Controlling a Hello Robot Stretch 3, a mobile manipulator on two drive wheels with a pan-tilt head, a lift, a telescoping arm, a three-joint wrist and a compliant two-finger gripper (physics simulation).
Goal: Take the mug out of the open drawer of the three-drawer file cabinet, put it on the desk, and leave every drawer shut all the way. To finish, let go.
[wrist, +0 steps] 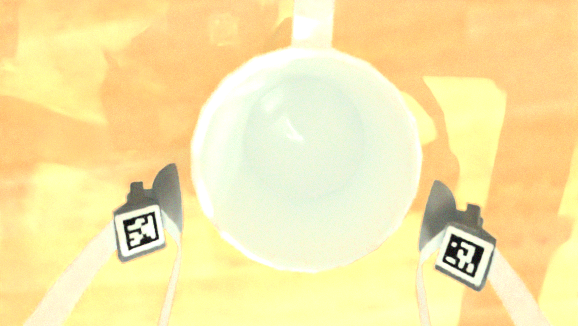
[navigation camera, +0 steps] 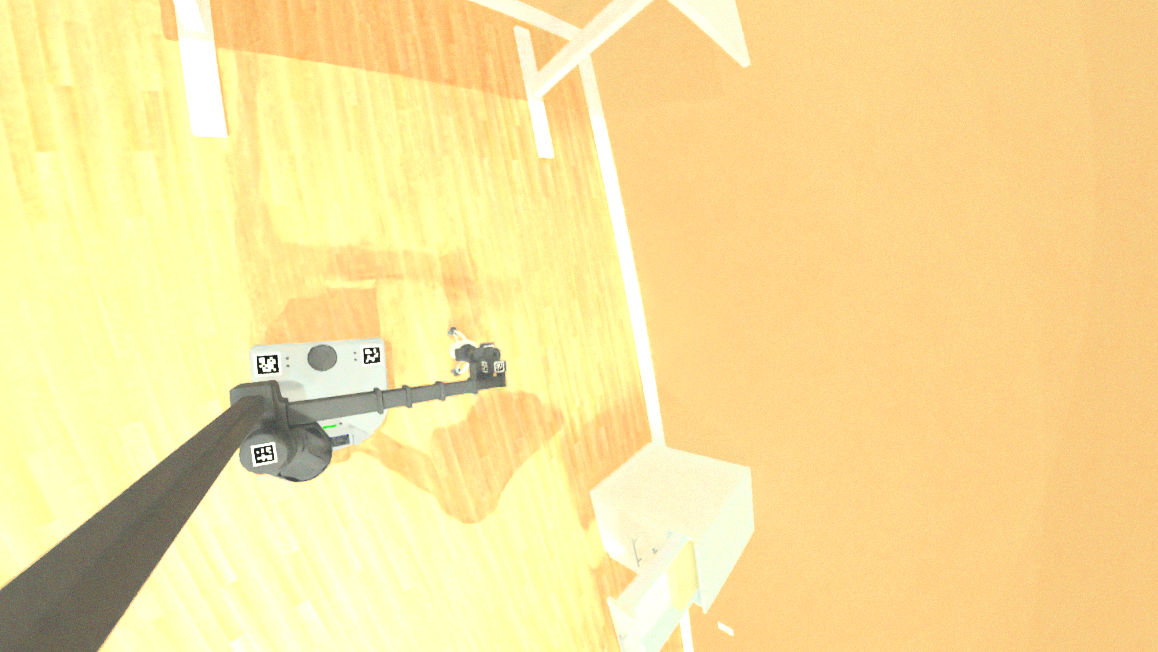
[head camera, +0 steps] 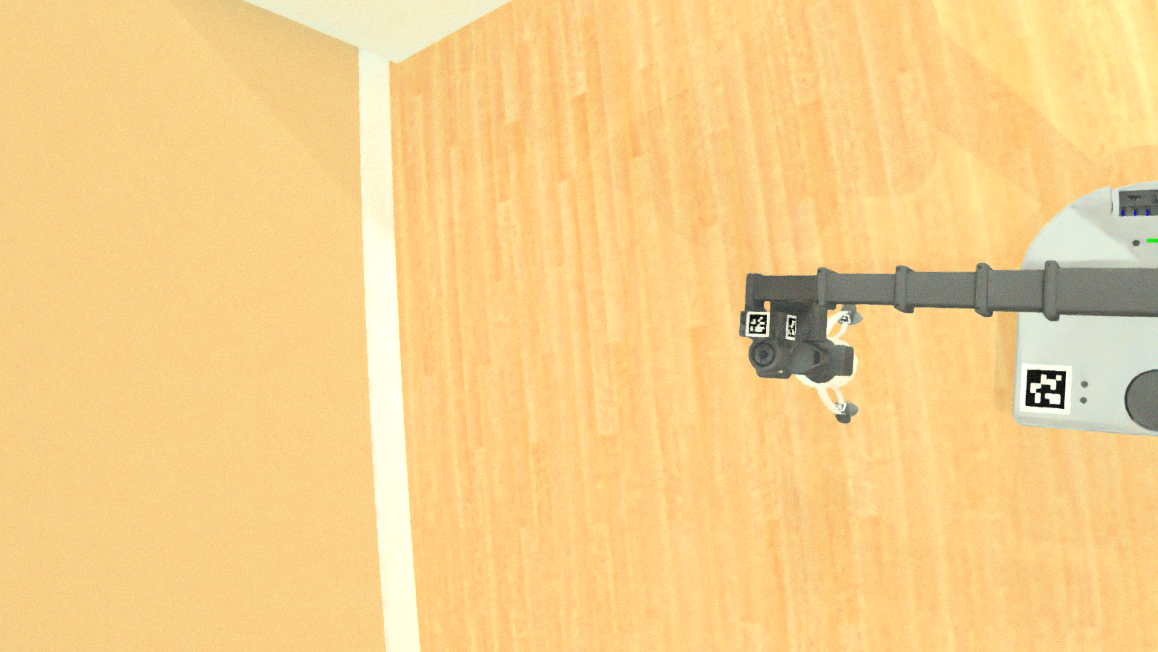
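Note:
A white mug (wrist: 305, 152) shows from above in the wrist view, upright, with its handle pointing away from me. My gripper (wrist: 301, 195) (head camera: 842, 365) (navigation camera: 456, 349) is open, and its two fingers stand clear of the mug's sides with a gap on each side. It points down over the wooden floor at the end of the stretched-out arm (head camera: 939, 289). The white file cabinet (navigation camera: 671, 490) stands by the wall at the lower right of the navigation view, with one drawer (navigation camera: 653, 597) pulled out. I cannot tell what the mug rests on.
An orange wall (head camera: 177, 324) with a white baseboard (head camera: 380, 324) runs along the left of the head view. My grey base (head camera: 1085, 340) (navigation camera: 319, 357) is behind the arm. White bars (navigation camera: 536, 91) show at the top of the navigation view.

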